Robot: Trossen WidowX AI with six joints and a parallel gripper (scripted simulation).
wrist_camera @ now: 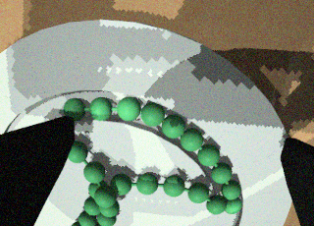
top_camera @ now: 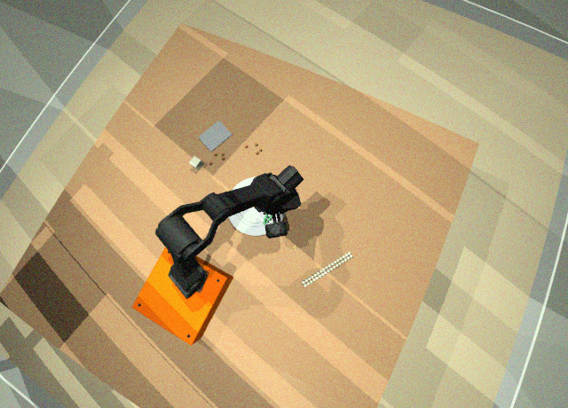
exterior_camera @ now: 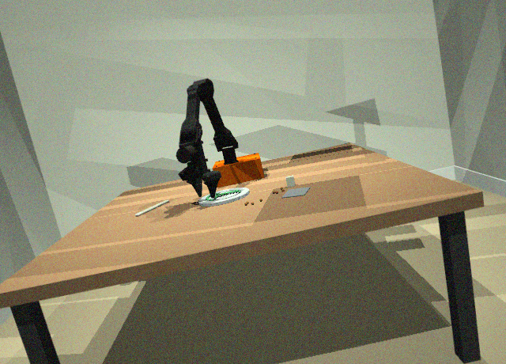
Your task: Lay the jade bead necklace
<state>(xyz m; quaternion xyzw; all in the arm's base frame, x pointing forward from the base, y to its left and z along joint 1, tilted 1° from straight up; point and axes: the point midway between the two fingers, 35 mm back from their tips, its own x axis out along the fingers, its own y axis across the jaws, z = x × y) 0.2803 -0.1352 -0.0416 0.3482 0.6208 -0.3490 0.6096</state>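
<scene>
Now: the round bead board 70 mm to the left of my gripper tip and 10 mm below it. Round my gripper tip: grey flat plate 310 mm to the left, 190 mm ahead, 20 mm below; then small white cube 320 mm to the left, 60 mm ahead.
</scene>
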